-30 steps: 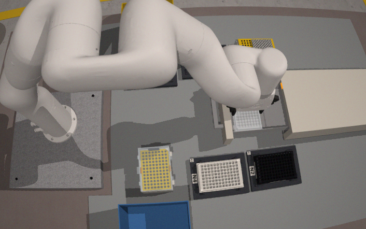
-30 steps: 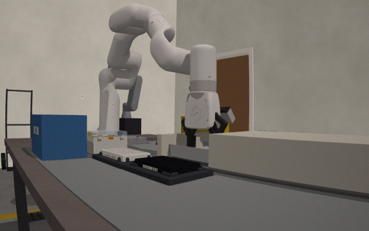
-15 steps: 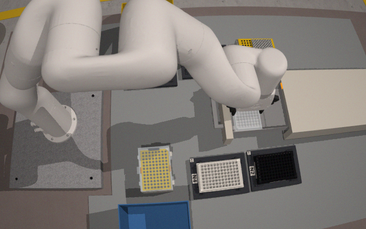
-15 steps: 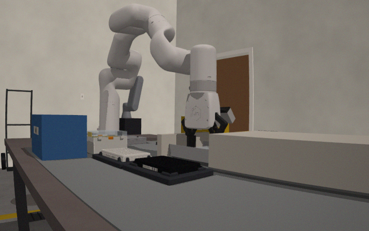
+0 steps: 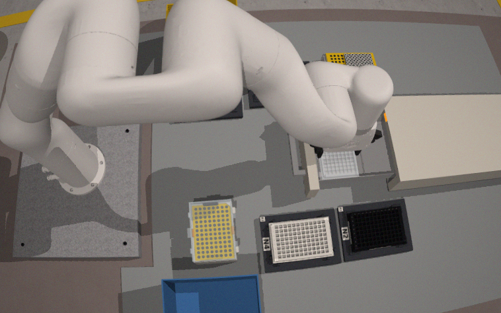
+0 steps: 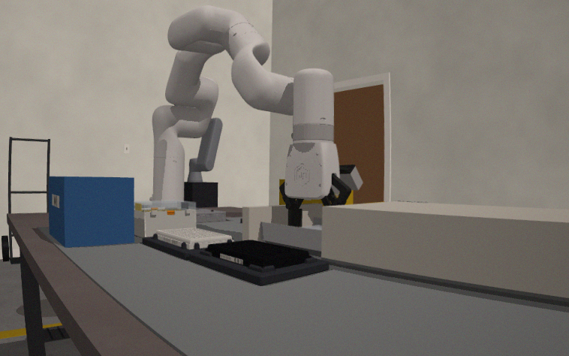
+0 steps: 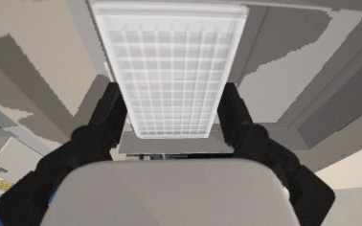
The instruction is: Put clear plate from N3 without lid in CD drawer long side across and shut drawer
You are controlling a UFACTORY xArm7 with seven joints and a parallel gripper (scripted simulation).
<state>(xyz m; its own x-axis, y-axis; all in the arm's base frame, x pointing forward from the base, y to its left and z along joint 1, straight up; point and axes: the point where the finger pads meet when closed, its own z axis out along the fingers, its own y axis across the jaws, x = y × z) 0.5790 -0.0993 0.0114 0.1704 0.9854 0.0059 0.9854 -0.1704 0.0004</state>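
Right now my hand is 1 cm above the clear plate. Also, from my hand: black plate (19 cm to the right, 4 cm ahead, 2 cm below); yellow rack (17 cm to the left, 9 cm ahead, 2 cm above); drawer (3 cm ahead, 1 cm to the right, 1 cm below).
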